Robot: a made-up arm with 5 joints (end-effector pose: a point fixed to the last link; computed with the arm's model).
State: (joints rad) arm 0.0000 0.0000 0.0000 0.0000 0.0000
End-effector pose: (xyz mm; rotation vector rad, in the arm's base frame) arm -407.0 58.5 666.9 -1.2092 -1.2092 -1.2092
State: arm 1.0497 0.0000 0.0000 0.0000 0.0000
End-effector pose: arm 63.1 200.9 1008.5 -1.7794 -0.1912 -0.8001
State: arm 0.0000 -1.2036 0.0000 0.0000 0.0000
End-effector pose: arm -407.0 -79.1 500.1 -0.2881 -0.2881 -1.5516
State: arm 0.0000 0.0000 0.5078 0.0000 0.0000
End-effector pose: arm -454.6 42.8 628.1 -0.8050 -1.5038 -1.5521
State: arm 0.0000 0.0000 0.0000 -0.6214 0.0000
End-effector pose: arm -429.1 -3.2 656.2 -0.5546 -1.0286 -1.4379
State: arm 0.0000 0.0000 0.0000 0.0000 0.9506
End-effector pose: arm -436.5 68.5 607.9 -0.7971 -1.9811 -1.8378
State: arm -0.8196 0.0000 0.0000 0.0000 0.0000
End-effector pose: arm -393.5 -158.5 243.8 -0.5238 -1.9032 -1.3745
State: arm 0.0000 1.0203 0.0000 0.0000 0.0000
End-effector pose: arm -407.0 240.1 624.2 -1.9103 -1.9102 -0.5395
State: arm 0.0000 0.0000 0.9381 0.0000 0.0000
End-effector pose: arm -475.5 31.5 579.7 -0.3950 -1.7147 -1.8061
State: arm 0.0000 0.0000 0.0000 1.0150 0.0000
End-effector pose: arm -356.8 128.7 606.1 -2.2273 -1.3370 -0.5682
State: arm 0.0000 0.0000 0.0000 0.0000 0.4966
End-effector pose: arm -429.5 64.8 639.7 -1.0341 -1.6159 -1.5455
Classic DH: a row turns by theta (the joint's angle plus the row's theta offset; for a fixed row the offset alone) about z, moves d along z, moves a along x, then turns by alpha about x. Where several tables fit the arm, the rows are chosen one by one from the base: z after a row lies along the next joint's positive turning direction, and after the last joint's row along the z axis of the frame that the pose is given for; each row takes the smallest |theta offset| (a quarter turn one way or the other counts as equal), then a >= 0, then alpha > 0; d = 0 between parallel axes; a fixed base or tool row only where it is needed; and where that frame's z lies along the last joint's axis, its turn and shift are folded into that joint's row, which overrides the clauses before.
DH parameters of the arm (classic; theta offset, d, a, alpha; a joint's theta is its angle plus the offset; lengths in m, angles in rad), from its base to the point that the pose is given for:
base (fixed): -0.0683 0.4525 0.1507 -2.0421
joint 1: 1.5398 0.0943 -0.0826 -1.6316
joint 2: -0.3344 0.5247 -0.0605 -1.783
joint 3: 0.3109 0.105 -0.0186 2.1908
joint 4: -0.0825 0.0087 -0.0346 -1.7474
joint 5: 0.049 0.0517 -0.0708 2.9424
tool (fixed): -2.7589 0.0873 0 0

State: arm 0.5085 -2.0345 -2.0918 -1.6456 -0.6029
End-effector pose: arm -282.2 171.3 478.6 0.9377 1.6302 -0.0088
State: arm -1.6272 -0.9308 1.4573 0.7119 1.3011
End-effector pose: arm 127.8 -213.7 -52.6 -1.4848 -0.0657 2.2366
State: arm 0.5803 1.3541 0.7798 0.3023 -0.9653
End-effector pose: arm -188.1 376.0 831.0 -2.2964 -1.1262 0.2170
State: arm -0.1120 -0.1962 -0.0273 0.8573 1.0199
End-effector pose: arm -425.9 54.1 514.8 -1.2908 -2.4156 -1.1939
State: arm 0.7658 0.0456 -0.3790 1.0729 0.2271
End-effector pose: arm -79.4 258.0 861.1 -2.1590 -0.6750 0.5053
